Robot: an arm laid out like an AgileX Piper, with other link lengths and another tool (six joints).
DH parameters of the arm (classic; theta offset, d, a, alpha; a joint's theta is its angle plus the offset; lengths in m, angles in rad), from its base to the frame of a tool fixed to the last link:
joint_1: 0 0.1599 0 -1.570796
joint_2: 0.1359 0 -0.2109 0
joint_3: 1.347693 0 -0.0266 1.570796
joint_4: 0 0.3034 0 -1.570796
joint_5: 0 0 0 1.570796
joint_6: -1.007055 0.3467 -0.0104 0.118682
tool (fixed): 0 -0.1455 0 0
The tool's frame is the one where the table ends.
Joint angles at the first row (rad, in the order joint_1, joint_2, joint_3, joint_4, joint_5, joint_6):
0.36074, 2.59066, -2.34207, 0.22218, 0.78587, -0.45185
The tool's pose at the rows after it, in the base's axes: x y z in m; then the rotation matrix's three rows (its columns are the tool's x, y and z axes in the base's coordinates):
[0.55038 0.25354 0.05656], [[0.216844 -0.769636 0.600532], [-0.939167 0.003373 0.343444], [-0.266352 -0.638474 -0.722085]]
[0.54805 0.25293 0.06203], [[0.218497 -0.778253 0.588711], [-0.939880 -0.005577 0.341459], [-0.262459 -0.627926 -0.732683]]
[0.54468 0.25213 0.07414], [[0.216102 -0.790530 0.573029], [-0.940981 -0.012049 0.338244], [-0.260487 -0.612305 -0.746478]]
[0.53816 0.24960 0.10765], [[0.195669 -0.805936 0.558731], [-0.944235 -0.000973 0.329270], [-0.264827 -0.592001 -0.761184]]
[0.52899 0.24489 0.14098], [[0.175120 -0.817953 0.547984], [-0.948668 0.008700 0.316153], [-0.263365 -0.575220 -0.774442]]
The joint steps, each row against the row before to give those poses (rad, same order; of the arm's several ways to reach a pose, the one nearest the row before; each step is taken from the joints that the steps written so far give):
0.00000, 0.00041, -0.00424, -0.02033, -0.00485, 0.00946
0.00000, -0.00003, -0.02357, -0.00530, 0.03919, 0.00357
0.00001, -0.00099, -0.04512, -0.00818, 0.06637, 0.01308
-0.00001, -0.02144, -0.08196, -0.01785, 0.12296, 0.04530
0.00000, -0.02848, -0.07085, -0.01838, 0.11653, 0.04018

